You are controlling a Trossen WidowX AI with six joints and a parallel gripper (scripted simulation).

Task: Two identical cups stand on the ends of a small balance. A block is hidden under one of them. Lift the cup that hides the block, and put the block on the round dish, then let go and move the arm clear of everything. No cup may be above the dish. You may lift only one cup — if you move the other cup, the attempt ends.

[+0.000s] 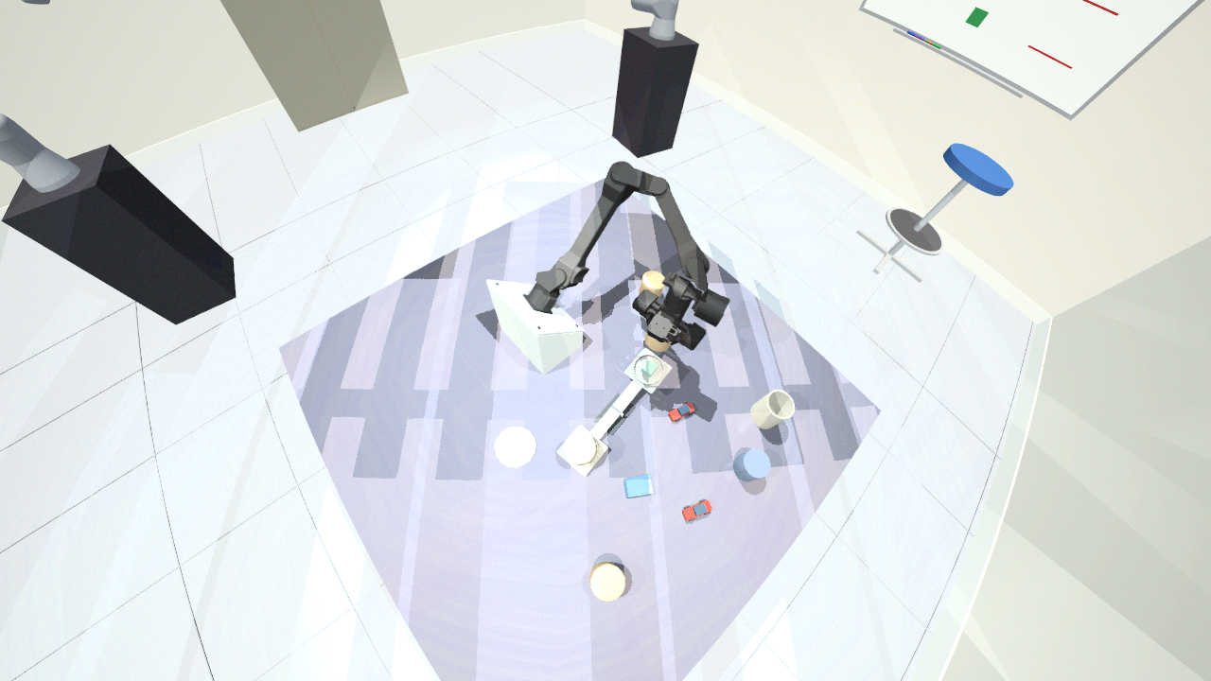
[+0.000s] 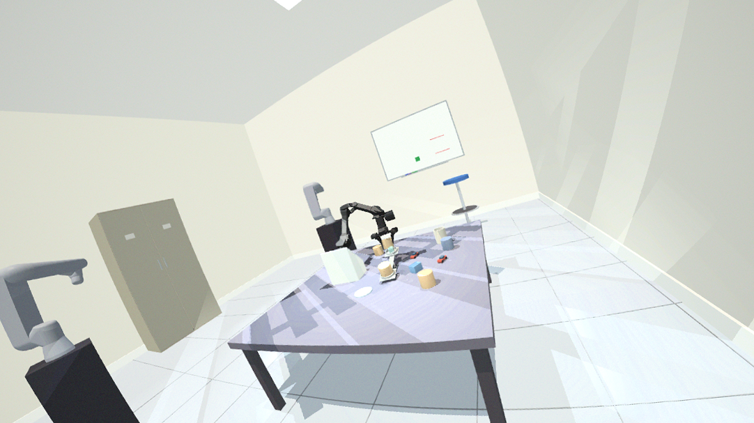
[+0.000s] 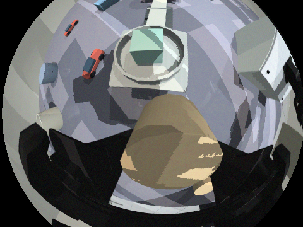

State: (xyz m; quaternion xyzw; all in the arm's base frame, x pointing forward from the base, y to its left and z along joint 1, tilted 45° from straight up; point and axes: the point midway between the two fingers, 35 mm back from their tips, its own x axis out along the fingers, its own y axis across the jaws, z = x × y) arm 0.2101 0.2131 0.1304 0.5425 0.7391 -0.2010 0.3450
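The round dish is 3 cm ahead of my gripper tip, 45 cm to the right of it and 10 cm below it. From my gripper tip the other things lie so: blue block (27 cm ahead, 26 cm to the right, 8 cm below); then balance (9 cm ahead, 20 cm to the right, 6 cm below); then blue cylinder (38 cm ahead, 6 cm below).
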